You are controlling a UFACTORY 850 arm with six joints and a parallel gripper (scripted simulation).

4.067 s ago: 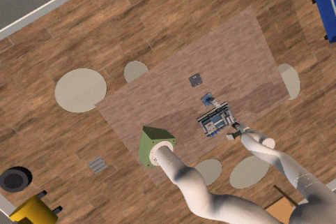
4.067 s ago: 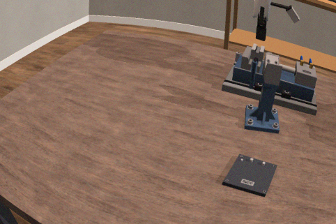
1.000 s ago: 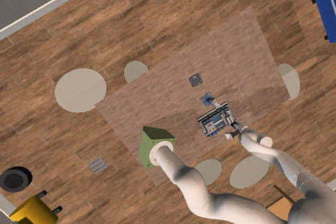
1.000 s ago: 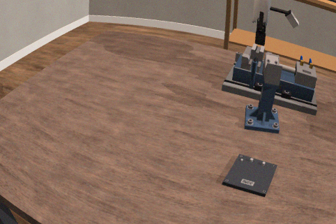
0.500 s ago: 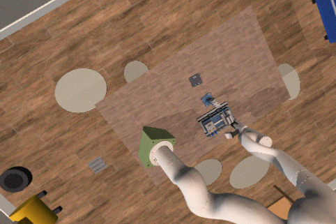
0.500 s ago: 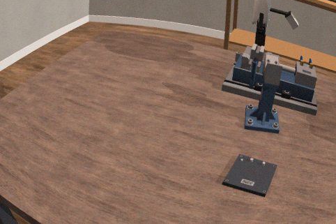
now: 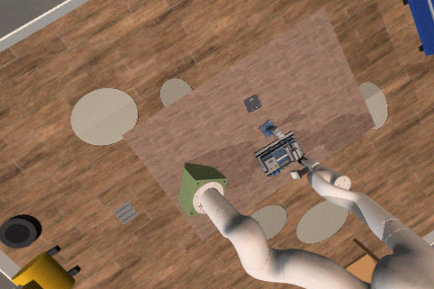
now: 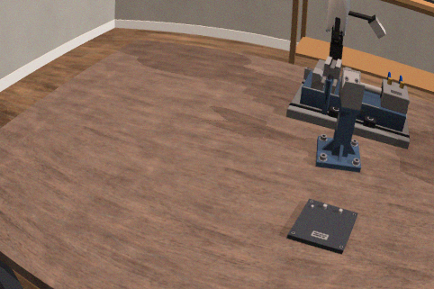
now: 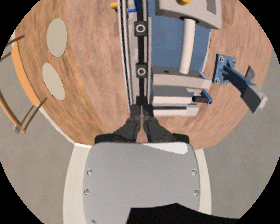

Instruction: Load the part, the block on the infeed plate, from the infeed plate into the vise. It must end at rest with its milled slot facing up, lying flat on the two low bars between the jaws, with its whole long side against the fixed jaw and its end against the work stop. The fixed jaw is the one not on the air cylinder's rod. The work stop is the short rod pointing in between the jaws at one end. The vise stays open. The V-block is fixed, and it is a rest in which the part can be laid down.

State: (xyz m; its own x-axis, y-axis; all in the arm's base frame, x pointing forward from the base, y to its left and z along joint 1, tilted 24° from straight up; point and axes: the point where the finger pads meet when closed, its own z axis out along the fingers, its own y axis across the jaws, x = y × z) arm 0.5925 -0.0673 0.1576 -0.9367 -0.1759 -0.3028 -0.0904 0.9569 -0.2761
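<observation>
Now: hand 50 mm to the right of the part and 20 mm above it. Also, from my hand: air cylinder (170 mm behind, 50 mm to the left, 40 mm below).
</observation>
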